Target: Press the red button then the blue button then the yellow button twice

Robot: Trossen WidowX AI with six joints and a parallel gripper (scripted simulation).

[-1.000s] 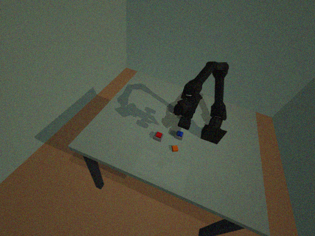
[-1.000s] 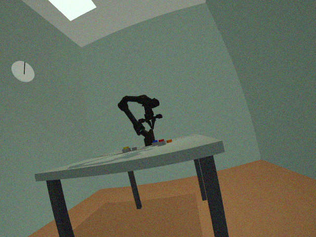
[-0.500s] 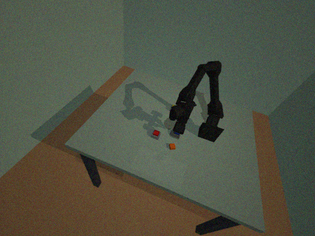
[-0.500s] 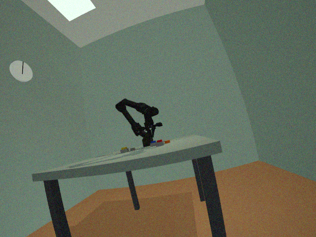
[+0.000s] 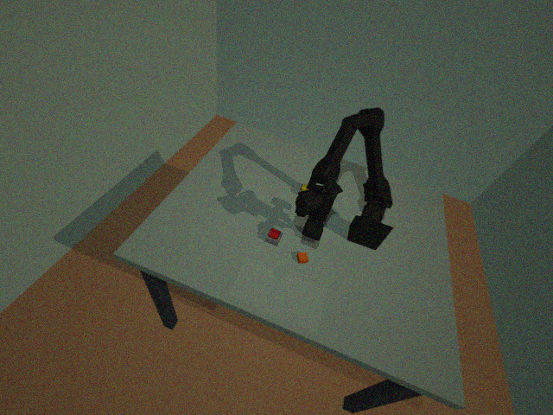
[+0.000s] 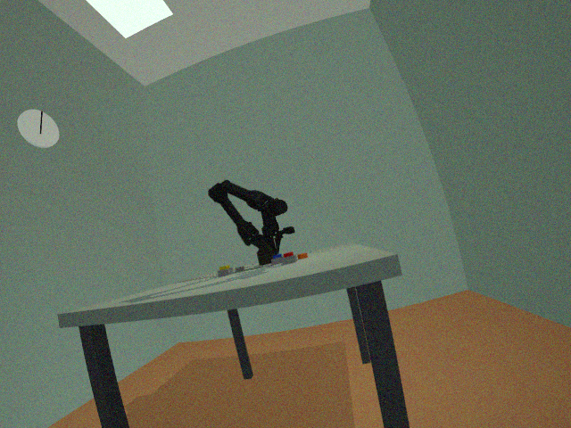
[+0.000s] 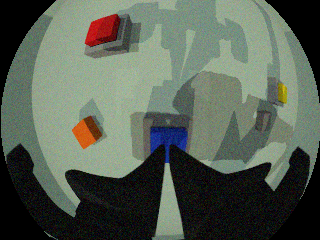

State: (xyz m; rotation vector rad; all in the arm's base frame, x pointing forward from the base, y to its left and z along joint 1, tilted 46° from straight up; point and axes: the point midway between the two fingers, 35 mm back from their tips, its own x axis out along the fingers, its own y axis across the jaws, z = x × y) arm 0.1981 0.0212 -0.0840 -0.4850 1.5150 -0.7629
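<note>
My gripper tip is now 10 mm above the blue button. From my gripper tip the other things lie so: grey block (170 mm to the right, 30 mm below); red button (130 mm ahead, 50 mm to the left, 10 mm below); orange block (10 mm ahead, 100 mm to the left, 30 mm below).
</note>
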